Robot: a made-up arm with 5 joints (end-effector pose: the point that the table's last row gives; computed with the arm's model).
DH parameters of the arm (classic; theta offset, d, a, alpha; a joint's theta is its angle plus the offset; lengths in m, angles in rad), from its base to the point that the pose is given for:
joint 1: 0 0.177 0 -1.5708
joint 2: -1.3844 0 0.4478 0
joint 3: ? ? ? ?
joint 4: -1.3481 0 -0.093 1.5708
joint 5: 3.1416 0.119 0 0
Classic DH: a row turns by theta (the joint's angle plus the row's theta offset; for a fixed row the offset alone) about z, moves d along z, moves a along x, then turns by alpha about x.
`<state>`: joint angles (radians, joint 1 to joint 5).
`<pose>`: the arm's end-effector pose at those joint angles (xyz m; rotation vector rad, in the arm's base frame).
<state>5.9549 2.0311 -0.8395 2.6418 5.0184</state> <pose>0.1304 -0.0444 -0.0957 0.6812 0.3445 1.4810</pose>
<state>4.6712 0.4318 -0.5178 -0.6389 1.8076</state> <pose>-0.0202 -0.4902 0.2557 0.3983 2.8467 -1.0848</pose>
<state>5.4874 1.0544 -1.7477 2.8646 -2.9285</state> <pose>0.3418 -0.3489 0.1472 -0.4752 -0.8608 -0.5357</pose>
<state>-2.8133 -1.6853 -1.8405 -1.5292 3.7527</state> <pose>0.6460 0.2200 0.3048 -2.1908 0.3119 -1.3912</pose>
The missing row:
joint 3: -0.4091 0 -0.2717 0
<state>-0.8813 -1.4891 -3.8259 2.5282 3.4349</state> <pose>-0.4211 0.5108 0.2399 0.1994 0.2996 -0.5817</pose>
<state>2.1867 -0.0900 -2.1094 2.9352 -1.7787</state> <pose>-0.1220 0.1724 0.6764 -1.1221 2.5683 -1.0579</pose>
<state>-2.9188 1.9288 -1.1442 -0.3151 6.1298</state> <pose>-0.2608 -0.0591 -0.4330 -0.4997 2.6252 0.0222</pose>
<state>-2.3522 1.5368 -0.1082 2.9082 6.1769</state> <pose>-0.1869 -0.1884 0.1422 0.5267 -1.0964 0.5986</pose>
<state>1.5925 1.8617 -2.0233 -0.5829 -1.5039</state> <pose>-0.0141 0.6485 -0.3051 -0.0655 -2.8961 -1.1300</pose>
